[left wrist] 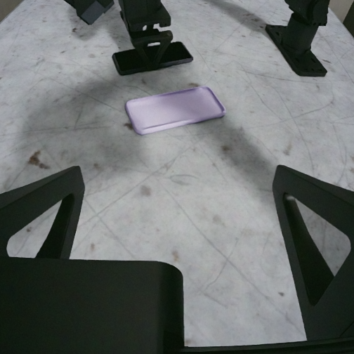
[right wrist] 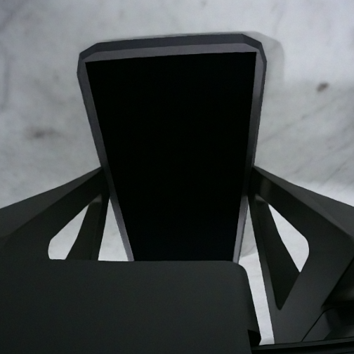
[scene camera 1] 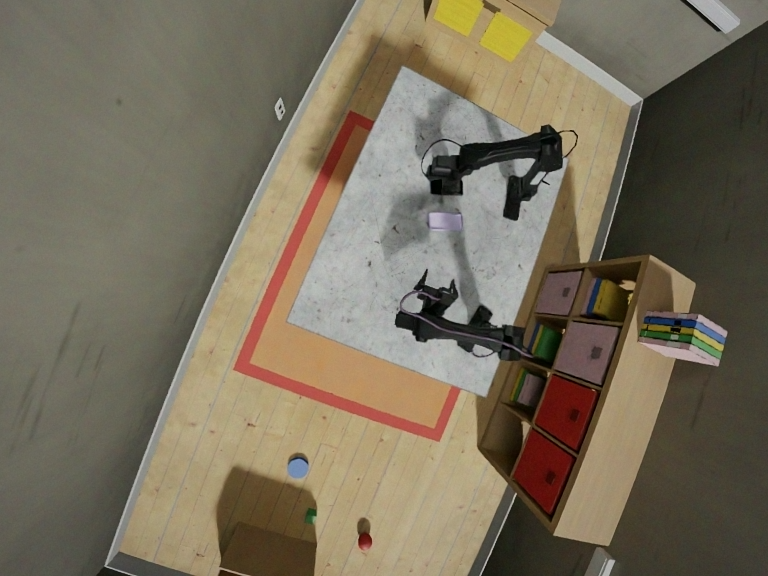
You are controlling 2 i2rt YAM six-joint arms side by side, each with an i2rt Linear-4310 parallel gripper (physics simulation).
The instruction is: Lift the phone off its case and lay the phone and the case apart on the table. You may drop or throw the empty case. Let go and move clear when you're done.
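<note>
The lilac case [scene camera 1: 444,221] [left wrist: 175,110] lies empty, open side up, on the table [scene camera 1: 347,248]. The dark phone [left wrist: 126,61] [right wrist: 172,120] is apart from it, screen up, farther back in the left wrist view. My right gripper [right wrist: 178,176] [scene camera 1: 446,186] [left wrist: 147,58] is shut on the phone's long edges. The phone is level, very low over the table or touching it; a narrow shadow lies beside it in the right wrist view. In scene camera 1 the right arm hides the phone. My left gripper [scene camera 1: 439,277] [left wrist: 178,175] is open and empty, below the case in scene camera 1.
The right arm's base [left wrist: 299,50] stands at the upper right of the left wrist view. A wooden shelf unit [scene camera 1: 626,403] with bins stands beside the table's lower right edge in scene camera 1. A red-bordered mat [scene camera 1: 334,404] lies on the floor under the table.
</note>
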